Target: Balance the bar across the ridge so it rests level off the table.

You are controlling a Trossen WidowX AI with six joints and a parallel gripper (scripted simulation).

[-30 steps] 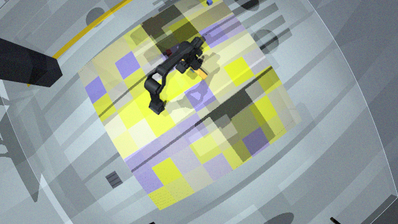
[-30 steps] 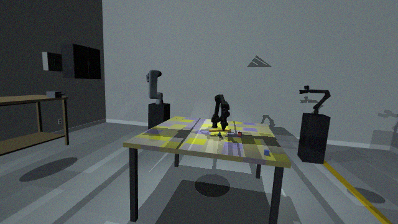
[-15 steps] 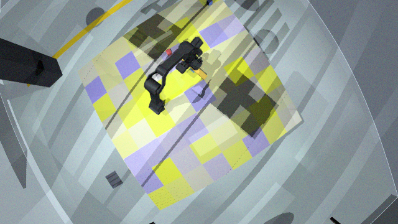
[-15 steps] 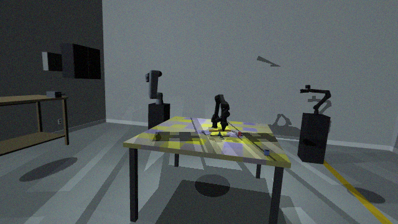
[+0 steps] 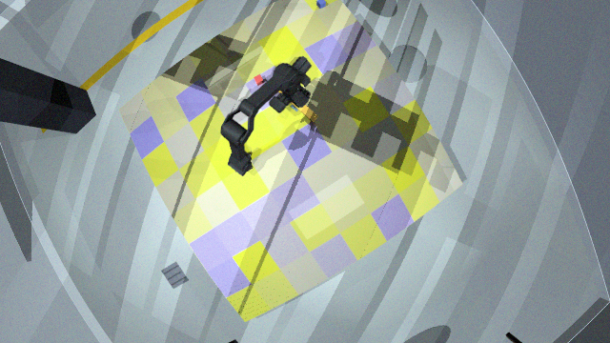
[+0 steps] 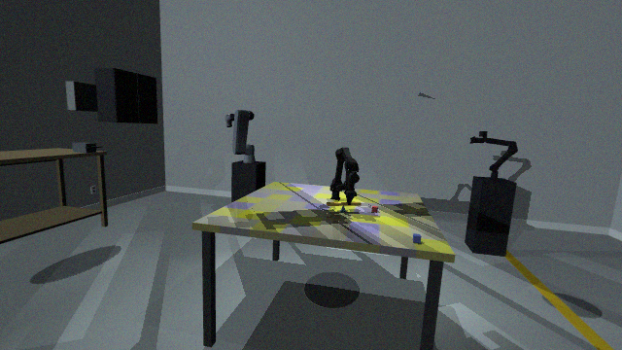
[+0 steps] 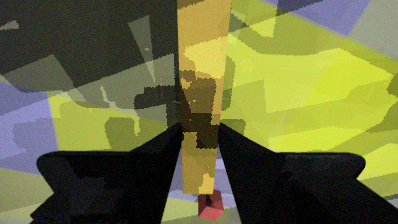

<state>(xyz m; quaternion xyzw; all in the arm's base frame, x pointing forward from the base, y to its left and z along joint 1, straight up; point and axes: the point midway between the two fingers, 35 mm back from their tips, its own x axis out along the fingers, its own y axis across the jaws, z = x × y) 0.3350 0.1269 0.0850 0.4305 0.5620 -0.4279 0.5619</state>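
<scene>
The long orange-brown bar lies 10 mm ahead of my gripper tip and 30 mm to the right of it. From my gripper tip the other things lie so: small blue cube 400 mm ahead, 370 mm to the left, 30 mm below; small red cube 70 mm behind, 170 mm to the left, 30 mm below.
</scene>
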